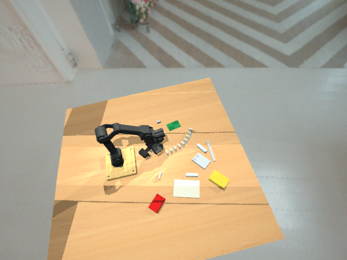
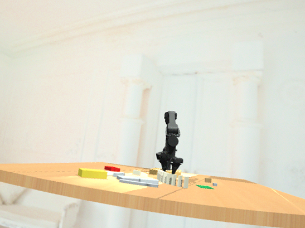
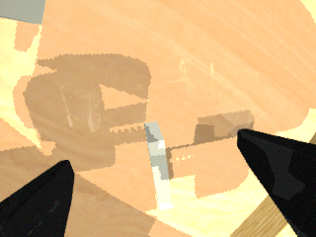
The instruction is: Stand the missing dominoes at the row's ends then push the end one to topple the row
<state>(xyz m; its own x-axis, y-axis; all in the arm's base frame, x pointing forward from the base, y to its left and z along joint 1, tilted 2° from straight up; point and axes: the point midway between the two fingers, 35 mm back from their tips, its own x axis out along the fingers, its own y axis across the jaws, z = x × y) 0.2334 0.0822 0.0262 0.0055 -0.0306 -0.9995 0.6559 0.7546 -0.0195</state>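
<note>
The green tile lies 220 mm to the left of my gripper tip, 140 mm ahead of it and 20 mm below it. Round my gripper tip: grey cube 260 mm to the left, 20 mm below, 20 mm ahead; then tan block 220 mm to the left, 120 mm behind, 10 mm below; then light grey piece 260 mm ahead, 180 mm to the right, 20 mm below.
</note>
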